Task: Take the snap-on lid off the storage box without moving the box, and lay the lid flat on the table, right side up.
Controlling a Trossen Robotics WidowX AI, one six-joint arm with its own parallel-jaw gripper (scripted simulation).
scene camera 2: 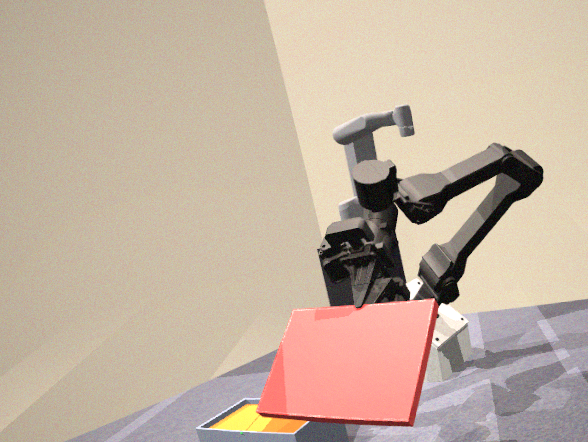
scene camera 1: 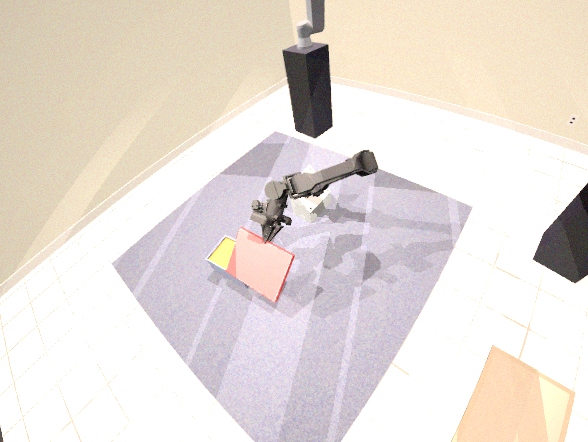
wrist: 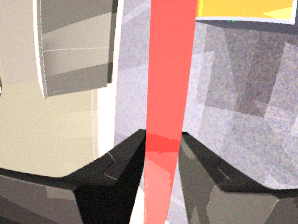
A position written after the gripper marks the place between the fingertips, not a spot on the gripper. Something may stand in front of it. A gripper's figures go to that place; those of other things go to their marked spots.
Labels:
The gripper [scene camera 2: 361,312]: 0.78 m from the lens. A red lid [scene camera 2: 366,366]: 0.71 m from the lens.

